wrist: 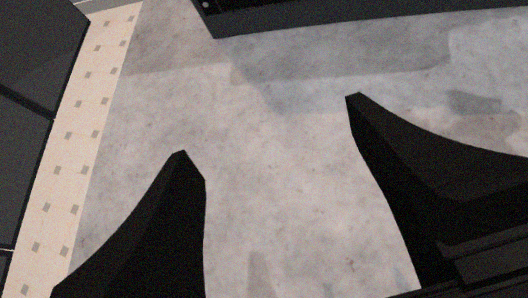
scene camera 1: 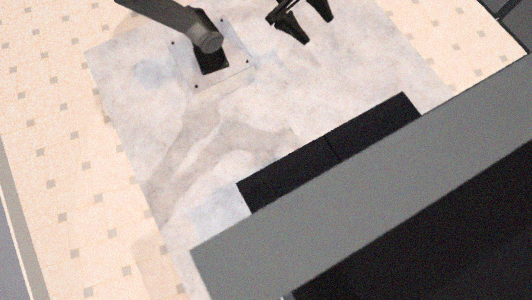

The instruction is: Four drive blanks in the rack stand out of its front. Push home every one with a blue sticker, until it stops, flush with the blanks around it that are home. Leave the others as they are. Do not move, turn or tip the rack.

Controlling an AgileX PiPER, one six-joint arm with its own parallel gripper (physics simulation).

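Observation:
My gripper [scene camera 1: 317, 32] [wrist: 268, 141] is open, its two black fingers wide apart with bare table surface showing between them. In the wrist view, the bottom edge of a dark housing, seemingly the rack [wrist: 325, 18], shows at the top, beyond the fingertips and apart from them; a small light dot shows near its left corner. In the scene view, a long black top with a seam, seemingly the rack [scene camera 1: 290, 172], lies well apart from the gripper and is partly covered by a grey slab. The drive blanks and blue stickers cannot be made out in either view.
The grey slab [scene camera 1: 360, 160] crosses the lower right of the scene view. The arm's base plate [scene camera 1: 235, 75] sits on the marbled table [scene camera 1: 135, 110] [wrist: 280, 200]. Dark panels [wrist: 30, 165] stand at the left of the wrist view, beyond a strip of tiled floor [wrist: 75, 150].

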